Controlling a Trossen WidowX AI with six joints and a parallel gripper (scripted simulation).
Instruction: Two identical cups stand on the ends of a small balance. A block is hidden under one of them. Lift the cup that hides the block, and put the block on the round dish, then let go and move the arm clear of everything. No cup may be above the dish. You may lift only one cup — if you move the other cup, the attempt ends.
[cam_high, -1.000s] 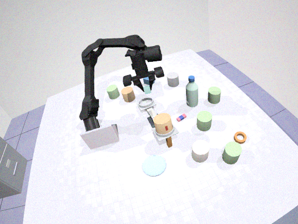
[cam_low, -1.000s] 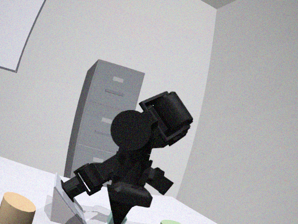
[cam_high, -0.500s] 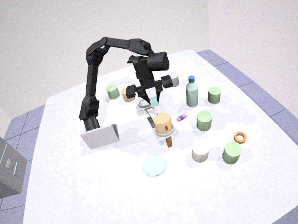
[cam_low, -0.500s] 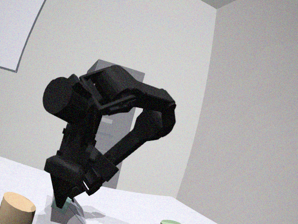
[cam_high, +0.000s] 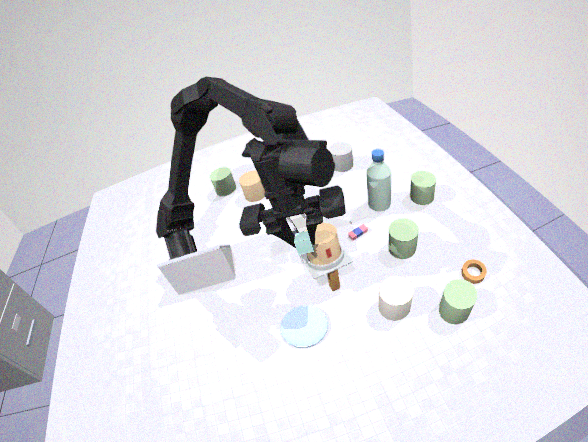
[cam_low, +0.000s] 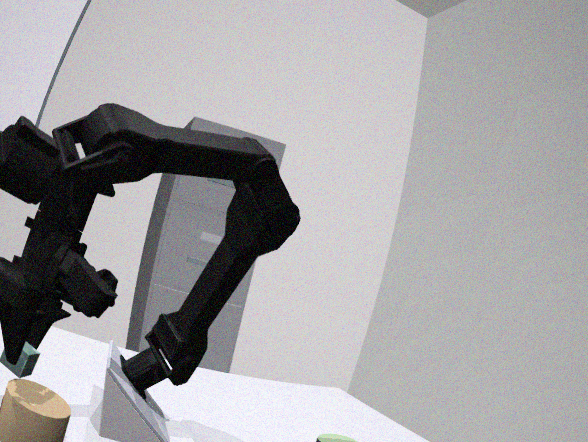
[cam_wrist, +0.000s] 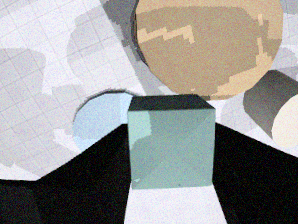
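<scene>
Right now my gripper tip is 6 cm past the pale blue round dish, 8 cm to the left of it and 15 cm above it. From my gripper tip the other things lie so: teal block: 1 cm above; orange post: 4 cm ahead, 1 cm to the right, 12 cm below; grey balance: 4 cm ahead, 14 cm to the left, 11 cm below.
</scene>
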